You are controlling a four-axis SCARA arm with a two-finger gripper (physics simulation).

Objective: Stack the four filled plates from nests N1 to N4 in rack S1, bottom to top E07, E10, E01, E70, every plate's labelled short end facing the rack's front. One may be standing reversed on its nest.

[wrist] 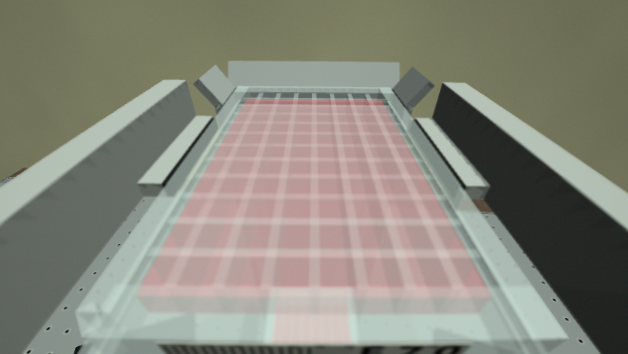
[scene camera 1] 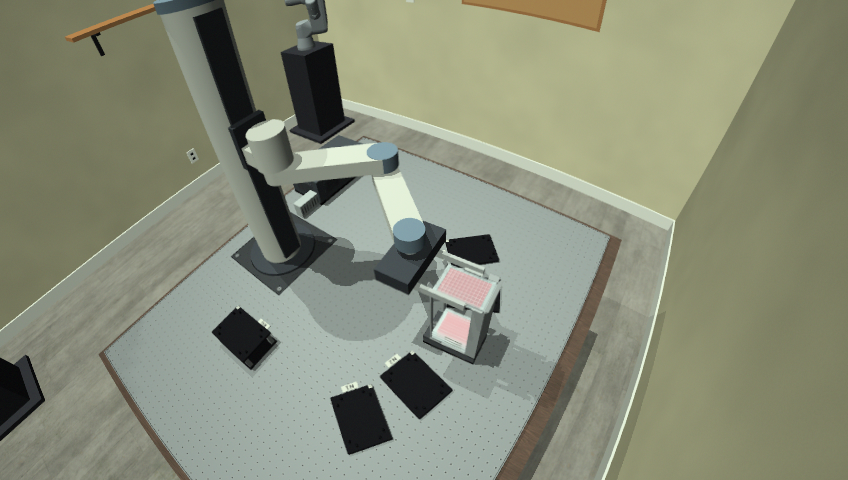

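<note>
My gripper [scene camera 1: 474, 288], [wrist: 314, 105]. Filled plate [scene camera 1: 476, 291]. Another filled plate [scene camera 1: 452, 326].
</note>
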